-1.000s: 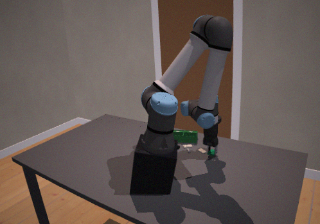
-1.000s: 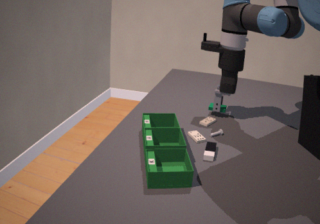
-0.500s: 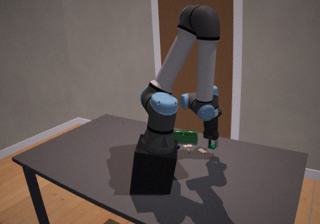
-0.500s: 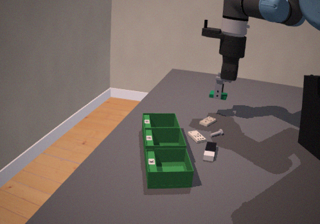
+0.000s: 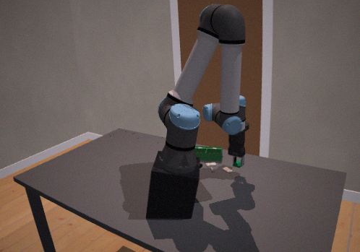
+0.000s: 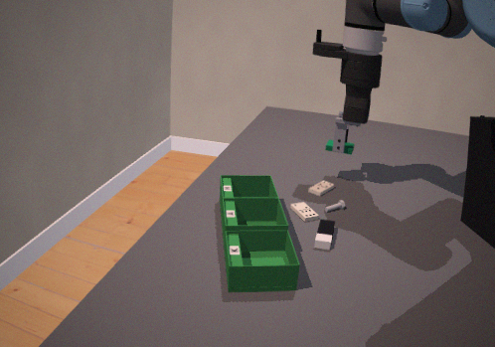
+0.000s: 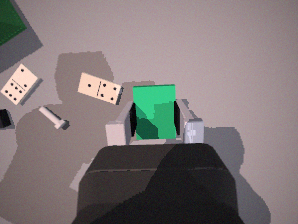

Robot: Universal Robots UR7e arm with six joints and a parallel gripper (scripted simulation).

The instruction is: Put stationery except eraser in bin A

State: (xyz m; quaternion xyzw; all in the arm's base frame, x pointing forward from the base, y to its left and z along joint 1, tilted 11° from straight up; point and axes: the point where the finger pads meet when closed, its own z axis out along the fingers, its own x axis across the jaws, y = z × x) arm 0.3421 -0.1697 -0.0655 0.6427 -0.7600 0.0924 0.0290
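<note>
My hand is 130 mm short of the joined green bins, 270 mm to the right of it and 60 mm above it. The rest, counted from my hand: bolt 140 mm to the left, 70 mm below; then domino 30 mm ahead, 60 mm to the left, 70 mm below; then green block 10 mm below.
</note>
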